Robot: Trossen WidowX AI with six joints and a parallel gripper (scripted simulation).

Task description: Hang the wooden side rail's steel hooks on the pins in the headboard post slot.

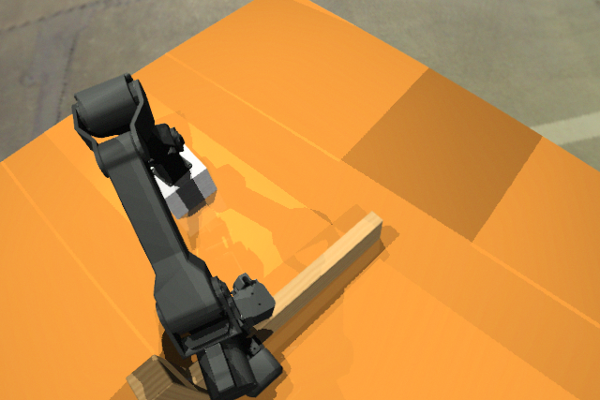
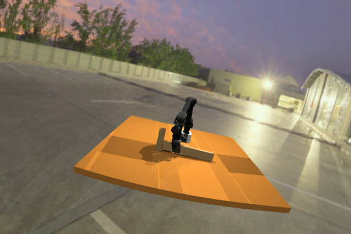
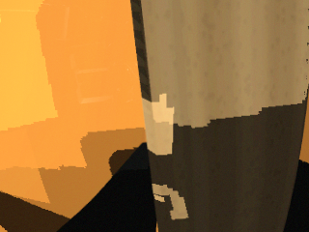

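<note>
Right now my gripper tip is 110 mm to the left of the headboard post, 50 mm below it and 20 mm past it.
</note>
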